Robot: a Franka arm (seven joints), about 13 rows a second.
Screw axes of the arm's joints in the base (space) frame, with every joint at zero. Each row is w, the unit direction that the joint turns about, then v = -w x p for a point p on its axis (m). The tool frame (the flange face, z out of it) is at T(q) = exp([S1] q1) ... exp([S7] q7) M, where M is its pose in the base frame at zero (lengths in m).
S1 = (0, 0, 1, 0, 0, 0)
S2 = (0, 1, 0, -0.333, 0, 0)
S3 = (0, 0, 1, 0, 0, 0)
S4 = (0, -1, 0, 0.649, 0, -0.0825)
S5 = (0, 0, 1, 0, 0, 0)
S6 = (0, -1, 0, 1.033, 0, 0)
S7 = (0, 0, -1, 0, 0.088, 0)
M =
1 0 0 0.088
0 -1 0 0
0 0 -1 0.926
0 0 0 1
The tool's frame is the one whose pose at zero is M.
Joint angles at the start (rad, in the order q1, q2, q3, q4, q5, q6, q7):
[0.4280 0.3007 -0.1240 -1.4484 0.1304 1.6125 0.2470]
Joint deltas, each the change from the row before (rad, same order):
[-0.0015 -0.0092 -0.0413 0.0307 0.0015 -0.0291 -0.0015]
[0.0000 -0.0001 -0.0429 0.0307 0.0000 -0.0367 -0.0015]
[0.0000 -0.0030 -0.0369 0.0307 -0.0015 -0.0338 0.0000]
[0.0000 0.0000 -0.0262 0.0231 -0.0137 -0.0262 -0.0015]
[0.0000 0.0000 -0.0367 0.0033 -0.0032 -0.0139 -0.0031]
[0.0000 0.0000 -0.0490 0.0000 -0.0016 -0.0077 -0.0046]
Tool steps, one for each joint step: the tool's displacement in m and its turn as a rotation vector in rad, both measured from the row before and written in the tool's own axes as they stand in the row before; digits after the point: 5 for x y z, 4 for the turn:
[0.00099 0.02171 -0.02043 0.0003 0.0163 0.0354]
[0.00219 0.02156 -0.01427 -0.0069 0.0011 0.0364]
[0.00039 0.01864 -0.01566 -0.0056 0.0058 0.0319]
[0.00070 0.01445 -0.01017 -0.0174 0.0042 0.0223]
[0.00320 0.01961 -0.00258 -0.0100 -0.0043 0.0329]
[0.00515 0.02586 -0.00229 -0.0087 -0.0003 0.0438]

